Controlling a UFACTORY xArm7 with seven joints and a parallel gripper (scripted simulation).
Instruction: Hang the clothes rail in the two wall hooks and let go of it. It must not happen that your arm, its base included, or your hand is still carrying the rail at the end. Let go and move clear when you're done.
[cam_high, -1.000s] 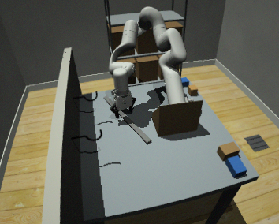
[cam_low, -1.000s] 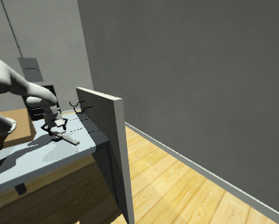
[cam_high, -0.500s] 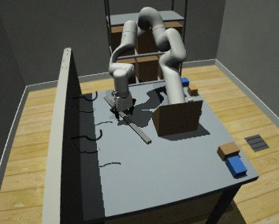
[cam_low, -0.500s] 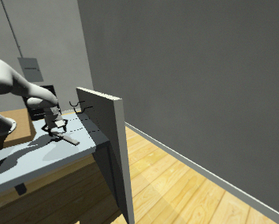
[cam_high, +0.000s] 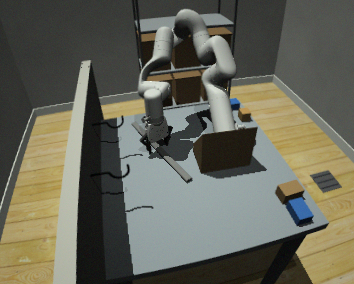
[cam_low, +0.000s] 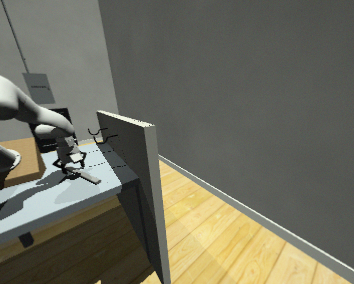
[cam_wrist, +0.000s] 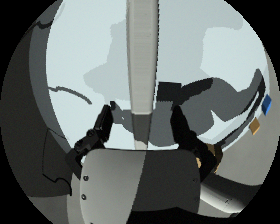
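My gripper is now 1 cm above the clothes rail. From my hand the other things lie so: wall panel 30 cm ahead, 11 cm to the left, 25 cm below; then brown block 43 cm behind, 44 cm to the left.
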